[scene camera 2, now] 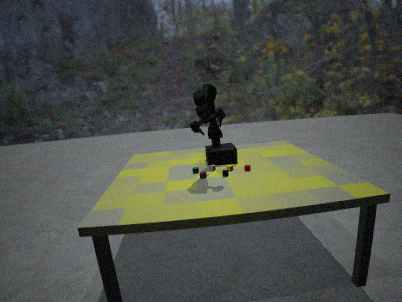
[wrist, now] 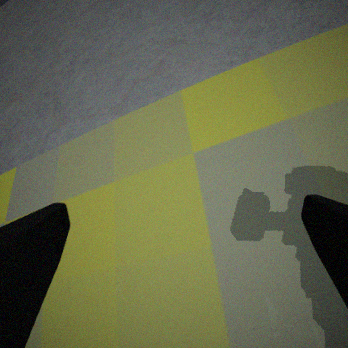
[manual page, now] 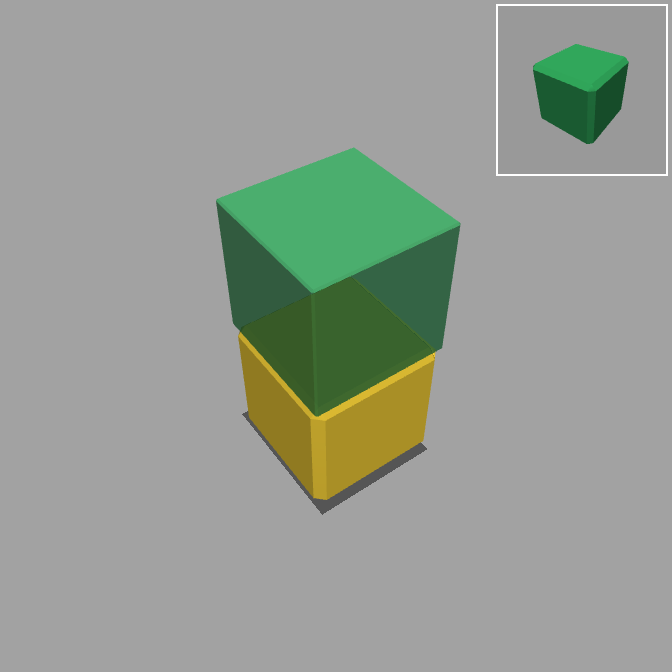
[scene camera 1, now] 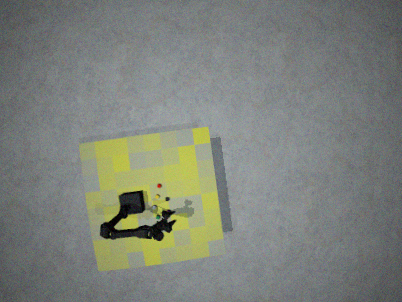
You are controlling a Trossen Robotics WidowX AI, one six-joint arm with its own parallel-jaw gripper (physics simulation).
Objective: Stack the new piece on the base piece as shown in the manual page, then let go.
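Places are measured from the arm's base along level axes (x ahead, y right, z down), in centimetres.
Where they show: gripper, fingertip midpoint: (scene camera 2: 212, 130) (wrist: 186, 210) (scene camera 1: 175, 215); arm's base, link origin: (scene camera 2: 216, 146) (scene camera 1: 126, 207).
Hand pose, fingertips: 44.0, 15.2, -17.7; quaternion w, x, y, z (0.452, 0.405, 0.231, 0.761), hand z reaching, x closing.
Note:
Each offset is from my fingertips to the top centre of the thing, as dx, dy, dz. Level surfaces: height alone.
Several small cubes stand apart on the table in front of the arm's base: red @(-11.8, -23.2, +24.3) (scene camera 1: 159, 185) (scene camera 2: 247, 168), yellow @(-17.0, -14.2, +24.3) (scene camera 1: 157, 196) (scene camera 2: 229, 168), black @(-8.7, -8.6, +24.3) (scene camera 1: 167, 199) (scene camera 2: 225, 173), light grey @(-23.0, -5.3, +24.3) (scene camera 1: 154, 207) (scene camera 2: 212, 168) and green @(-22.9, +5.1, +24.3) (scene camera 1: 158, 217) (scene camera 2: 195, 170). A purple cube @(-11.5, +3.6, +24.3) (scene camera 2: 203, 175) shows in scene camera 2; in scene camera 1 I cannot make it out near the gripper. Which cubes are the new piece and the base piece I cannot tell. My gripper (scene camera 1: 174, 217) (scene camera 2: 212, 128) (wrist: 186, 210) is wide open and empty, raised high above the table. No cube shows in the wrist view.
The square table @(dz +27.4) (scene camera 1: 112, 157) (scene camera 2: 280, 200) (wrist: 150, 230) has a yellow and grey patchwork top. The arm's black base box (scene camera 1: 132, 202) (scene camera 2: 221, 154) stands behind the cubes. The arm's shadow lies on the tabletop. The table edge and floor show in the wrist view.

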